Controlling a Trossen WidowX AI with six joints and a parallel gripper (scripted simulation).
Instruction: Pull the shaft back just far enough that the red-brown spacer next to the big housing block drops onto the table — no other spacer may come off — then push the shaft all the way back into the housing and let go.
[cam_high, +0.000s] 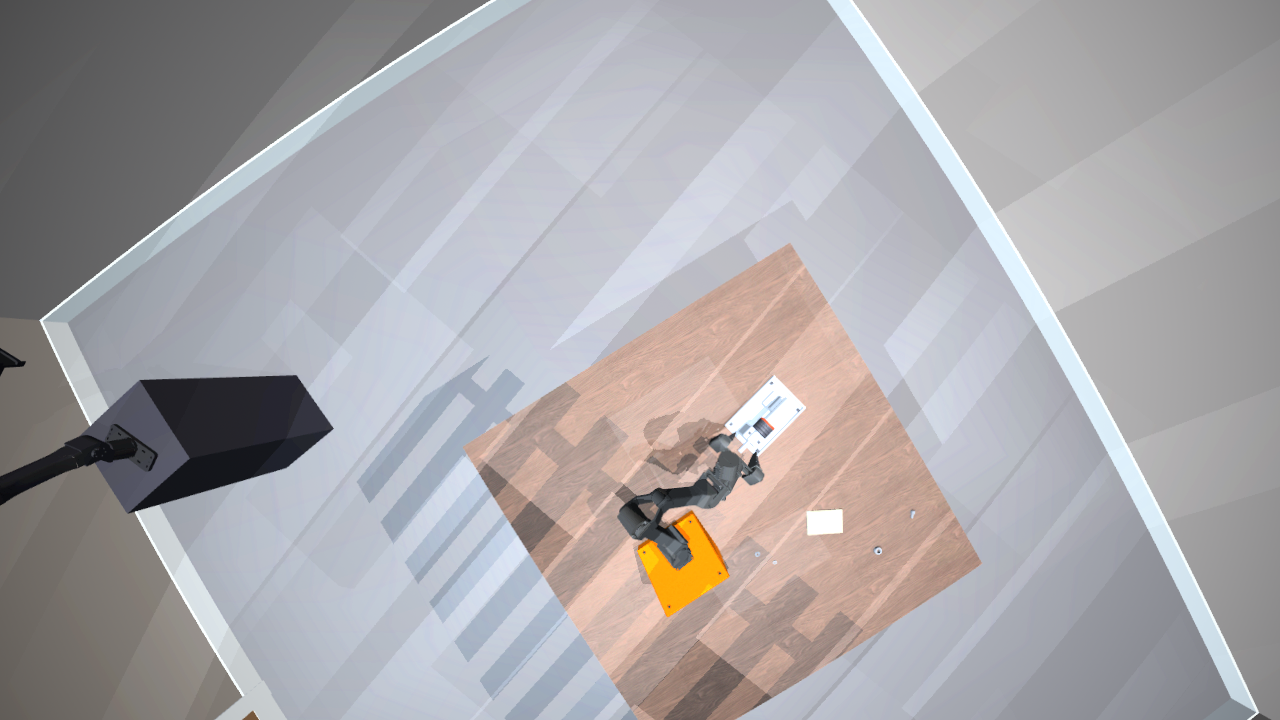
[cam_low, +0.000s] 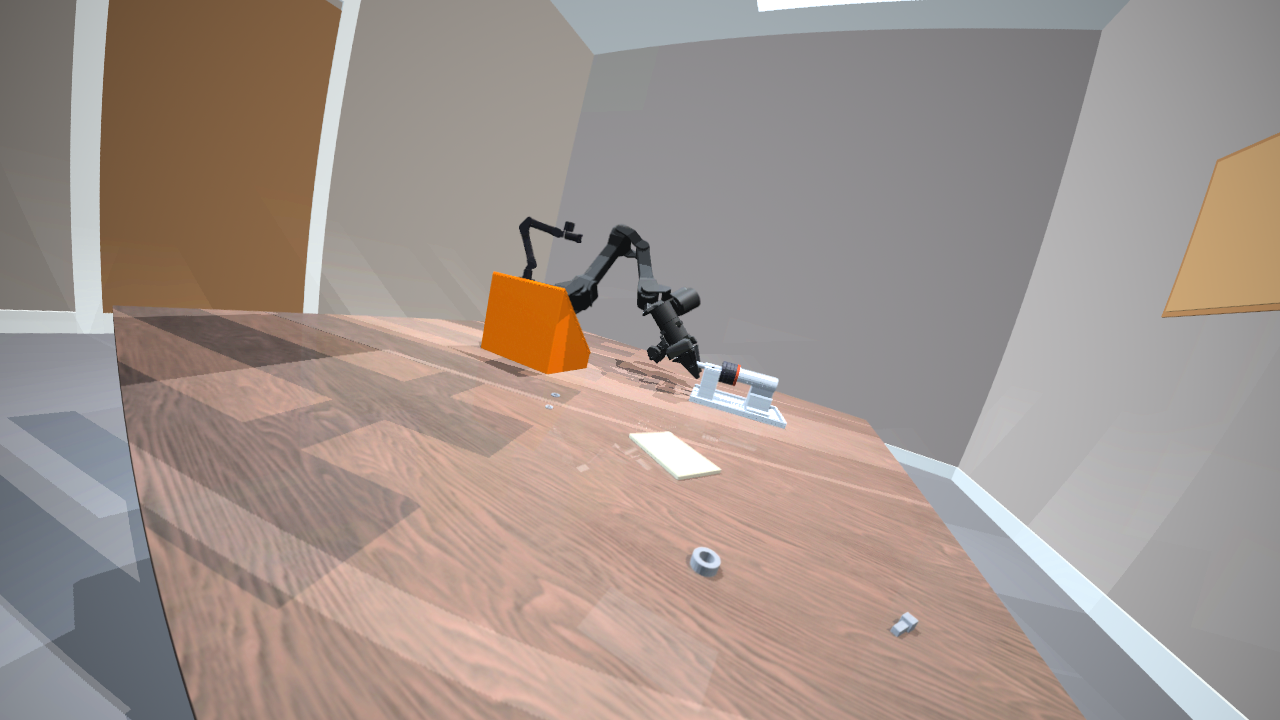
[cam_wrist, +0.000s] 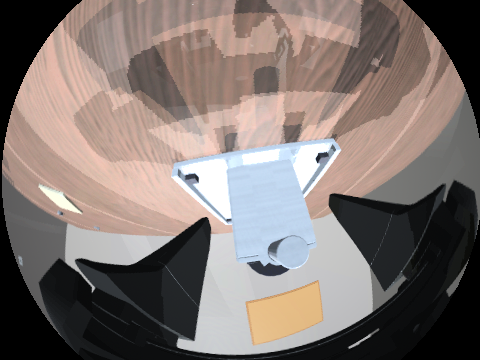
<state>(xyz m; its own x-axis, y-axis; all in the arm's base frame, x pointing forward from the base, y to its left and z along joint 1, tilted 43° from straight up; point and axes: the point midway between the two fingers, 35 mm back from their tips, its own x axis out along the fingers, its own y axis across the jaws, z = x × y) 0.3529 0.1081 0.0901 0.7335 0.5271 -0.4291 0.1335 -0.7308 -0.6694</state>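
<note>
Right now the shaft is 3 cm ahead of my gripper tip and 3 cm above it. The rest, counted from my gripper tip: small grey part (57 cm to the right, 31 cm ahead, 5 cm below); then red-brown spacer (9 cm ahead, 3 cm above, 1 cm to the left); then cream flat plate (40 cm to the right, 5 cm below, 5 cm ahead).
</note>
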